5 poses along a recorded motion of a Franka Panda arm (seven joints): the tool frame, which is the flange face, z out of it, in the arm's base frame.
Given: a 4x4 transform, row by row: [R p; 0 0 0 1], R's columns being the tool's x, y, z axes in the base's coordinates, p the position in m. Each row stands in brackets.
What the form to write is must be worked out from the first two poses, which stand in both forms.
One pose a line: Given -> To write
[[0.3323, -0.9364, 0.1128, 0.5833], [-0.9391, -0.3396, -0.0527, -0.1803], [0.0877, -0.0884, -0.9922, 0.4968], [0, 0, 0, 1]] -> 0.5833, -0.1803, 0.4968; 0.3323, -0.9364, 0.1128; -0.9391, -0.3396, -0.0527; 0.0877, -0.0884, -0.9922
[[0.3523, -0.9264, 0.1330, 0.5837], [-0.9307, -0.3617, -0.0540, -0.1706], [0.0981, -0.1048, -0.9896, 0.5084], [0, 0, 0, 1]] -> 0.5837, -0.1706, 0.5084; 0.3523, -0.9264, 0.1330; -0.9307, -0.3617, -0.0540; 0.0981, -0.1048, -0.9896
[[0.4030, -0.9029, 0.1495, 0.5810], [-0.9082, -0.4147, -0.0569, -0.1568], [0.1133, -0.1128, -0.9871, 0.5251], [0, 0, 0, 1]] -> 0.5810, -0.1568, 0.5251; 0.4030, -0.9029, 0.1495; -0.9082, -0.4147, -0.0569; 0.1133, -0.1128, -0.9871
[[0.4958, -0.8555, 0.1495, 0.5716], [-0.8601, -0.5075, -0.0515, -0.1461], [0.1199, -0.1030, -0.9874, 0.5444], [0, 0, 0, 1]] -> 0.5716, -0.1461, 0.5444; 0.4958, -0.8555, 0.1495; -0.8601, -0.5075, -0.0515; 0.1199, -0.1030, -0.9874
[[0.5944, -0.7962, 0.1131, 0.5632], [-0.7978, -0.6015, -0.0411, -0.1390], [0.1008, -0.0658, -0.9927, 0.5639], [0, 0, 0, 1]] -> 0.5632, -0.1390, 0.5639; 0.5944, -0.7962, 0.1131; -0.7978, -0.6015, -0.0411; 0.1008, -0.0658, -0.9927
